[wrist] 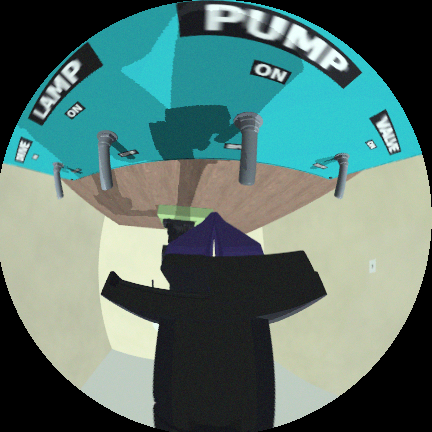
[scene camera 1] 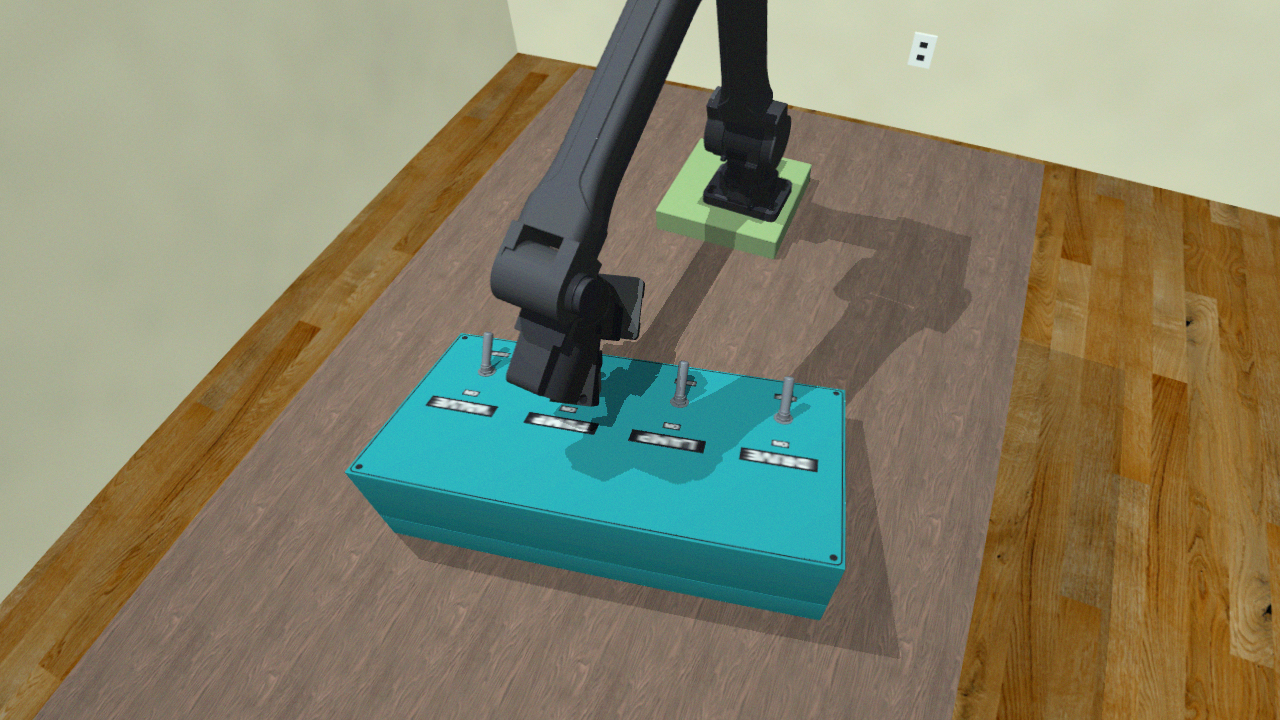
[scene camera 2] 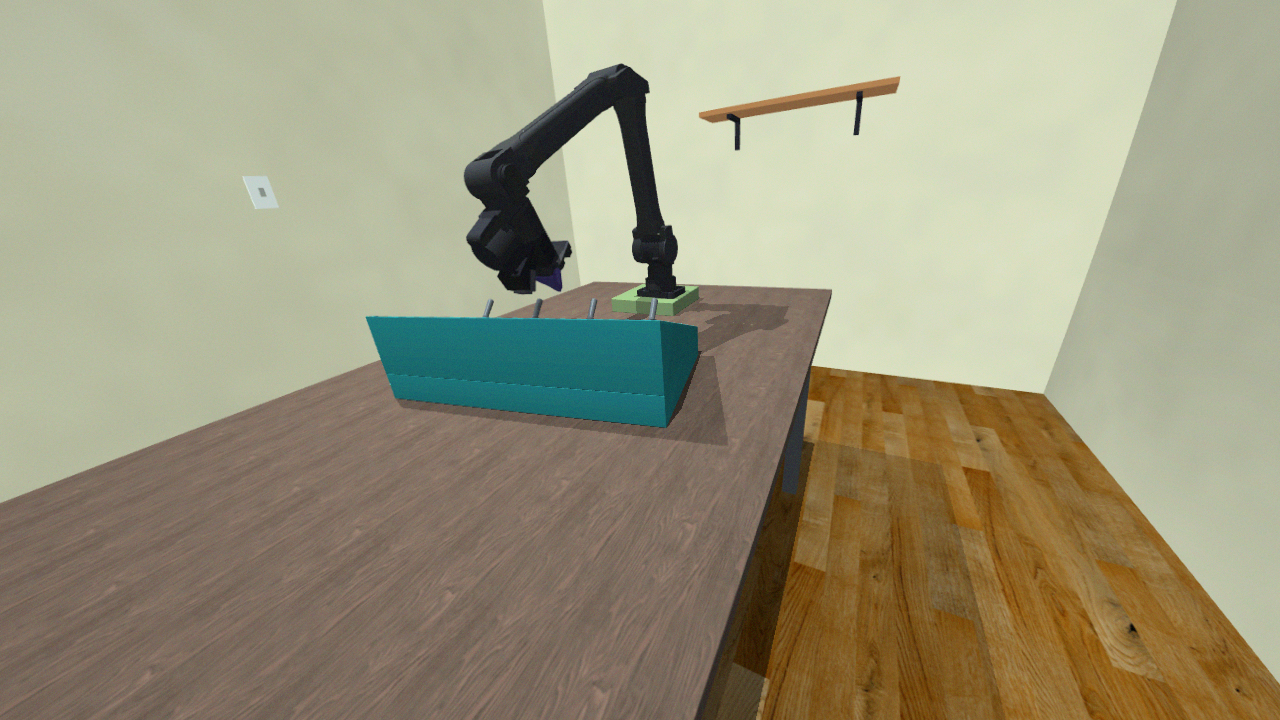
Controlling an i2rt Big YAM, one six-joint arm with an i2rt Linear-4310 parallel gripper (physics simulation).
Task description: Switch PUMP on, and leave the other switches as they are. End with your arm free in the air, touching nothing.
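Where they show: gripper, fingertip midpoint: (wrist: 213, 216) (scene camera 2: 560, 289); arm's base at its link origin: (wrist: 178, 222) (scene camera 1: 747, 195) (scene camera 2: 661, 293).
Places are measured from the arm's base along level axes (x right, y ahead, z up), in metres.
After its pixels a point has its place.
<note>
The teal switch box (scene camera 1: 501, 483) @[y 0.620, x 0.026, z 0.107 m] (scene camera 2: 528, 362) @[y 0.613, x -0.114, z 0.049 m] carries four grey levers in a row. The PUMP lever (scene camera 2: 537, 308) @[y 0.438, x 0.039, z 0.072 m] (wrist: 248, 157) @[y 0.437, x 0.041, z 0.075 m] leans away from its ON label, toward the OFF side and the arm's base; the arm hides it in scene camera 1. The VALVE lever (scene camera 1: 486, 353) @[y 0.469, x 0.156, z 0.071 m] (scene camera 2: 487, 308) @[y 0.468, x 0.156, z 0.072 m] (wrist: 341, 175) @[y 0.467, x 0.153, z 0.068 m], LAMP lever (scene camera 1: 682, 383) @[y 0.413, x -0.077, z 0.071 m] (scene camera 2: 591, 308) @[y 0.411, x -0.076, z 0.072 m] (wrist: 105, 160) @[y 0.413, x -0.070, z 0.069 m] and end lever (scene camera 1: 786, 399) @[y 0.385, x -0.192, z 0.071 m] (scene camera 2: 653, 308) @[y 0.382, x -0.193, z 0.073 m] (wrist: 58, 181) @[y 0.382, x -0.185, z 0.068 m] lean the same way. My gripper (scene camera 2: 553, 280) @[y 0.369, x 0.036, z 0.094 m] (wrist: 213, 216) @[y 0.369, x 0.036, z 0.094 m] is shut and empty, its purple fingertips together, above the box's far side, on the OFF side of the PUMP lever and apart from it.
The arm's base stands on a green block (scene camera 1: 684, 197) @[y 0.043, x 0.088, z 0.001 m] (scene camera 2: 626, 304) @[y 0.085, x 0.067, z -0.014 m] (wrist: 165, 211) @[y 0.080, x -0.047, z -0.012 m] behind the box. The levers beside PUMP stand close on both sides. The table (scene camera 1: 268, 573) @[y 0.793, x 0.286, z -0.038 m] (scene camera 2: 402, 537) @[y 0.849, x -0.159, z -0.038 m] ends at the right, above a wooden floor. A wall shelf (scene camera 2: 805, 98) hangs far behind.
</note>
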